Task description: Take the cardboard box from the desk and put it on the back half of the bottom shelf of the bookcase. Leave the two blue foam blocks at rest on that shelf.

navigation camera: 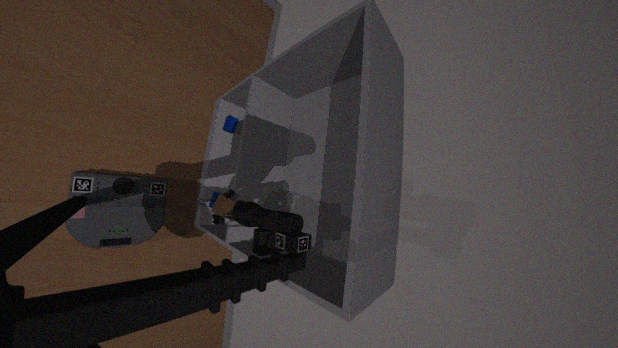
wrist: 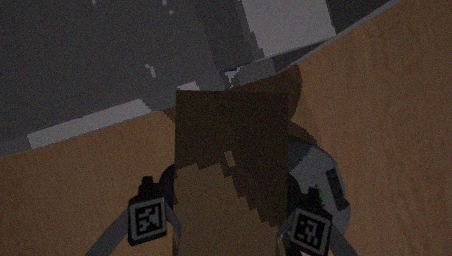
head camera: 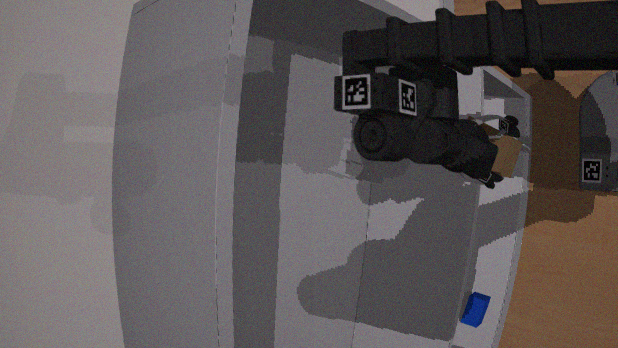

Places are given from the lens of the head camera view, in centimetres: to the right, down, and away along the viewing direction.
my gripper (head camera: pixel 505 152): 31, -3, 64
brown cardboard box (head camera: pixel 509 148): 29, -4, 58
grey bookcase (head camera: pixel 240 204): -11, 5, 74
The marked spots on the grey bookcase and the brown cardboard box are 44 cm apart.
